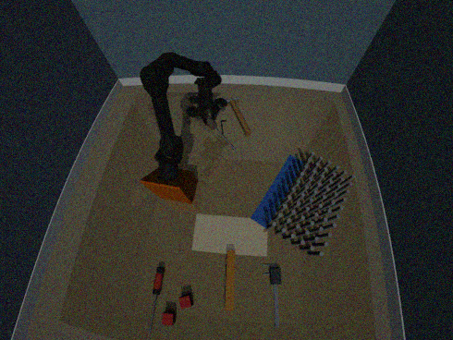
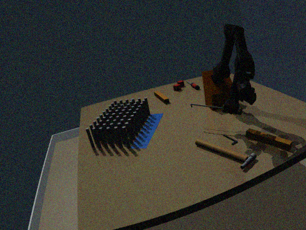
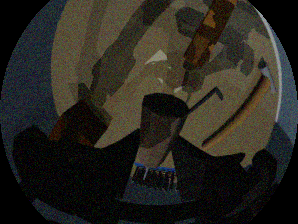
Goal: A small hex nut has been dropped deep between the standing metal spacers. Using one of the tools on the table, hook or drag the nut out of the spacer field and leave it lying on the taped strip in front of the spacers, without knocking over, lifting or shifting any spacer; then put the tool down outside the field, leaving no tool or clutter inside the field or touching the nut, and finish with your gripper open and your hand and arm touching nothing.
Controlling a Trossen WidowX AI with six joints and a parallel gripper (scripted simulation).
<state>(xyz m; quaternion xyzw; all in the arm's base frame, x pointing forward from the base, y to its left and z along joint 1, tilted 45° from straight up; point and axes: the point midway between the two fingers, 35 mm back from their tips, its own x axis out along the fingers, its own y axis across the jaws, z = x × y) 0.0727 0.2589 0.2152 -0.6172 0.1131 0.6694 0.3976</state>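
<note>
The hook tool is 8 cm ahead of my gripper tip, 7 cm to the right of it and 1 cm above it. Round my gripper tip: blue taped strip 37 cm ahead, 23 cm to the right, 10 cm below; then hex key 4 cm ahead, 9 cm to the left, 10 cm below.
</note>
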